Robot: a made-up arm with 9 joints. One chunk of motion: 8 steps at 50 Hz.
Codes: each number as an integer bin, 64 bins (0 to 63) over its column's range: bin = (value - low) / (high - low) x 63, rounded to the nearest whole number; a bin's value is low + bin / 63 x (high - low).
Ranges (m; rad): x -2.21..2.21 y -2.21..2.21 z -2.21..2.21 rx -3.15..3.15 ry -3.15..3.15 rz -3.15..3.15
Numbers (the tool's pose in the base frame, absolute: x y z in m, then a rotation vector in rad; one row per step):
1: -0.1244 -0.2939 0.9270 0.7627 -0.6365 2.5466
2: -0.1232 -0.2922 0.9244 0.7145 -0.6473 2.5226
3: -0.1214 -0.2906 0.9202 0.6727 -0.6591 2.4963
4: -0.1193 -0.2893 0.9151 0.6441 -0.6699 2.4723
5: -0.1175 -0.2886 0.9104 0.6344 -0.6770 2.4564
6: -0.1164 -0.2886 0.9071 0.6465 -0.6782 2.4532
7: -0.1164 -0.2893 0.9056 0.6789 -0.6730 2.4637
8: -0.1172 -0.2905 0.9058 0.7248 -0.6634 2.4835
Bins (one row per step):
1: 30 27 45 39 25 57
2: 30 27 45 39 25 57
3: 30 27 45 38 25 56
4: 30 27 45 38 25 56
5: 30 27 44 38 25 56
6: 30 27 44 38 25 56
7: 30 27 44 38 25 56
8: 30 27 44 39 25 56

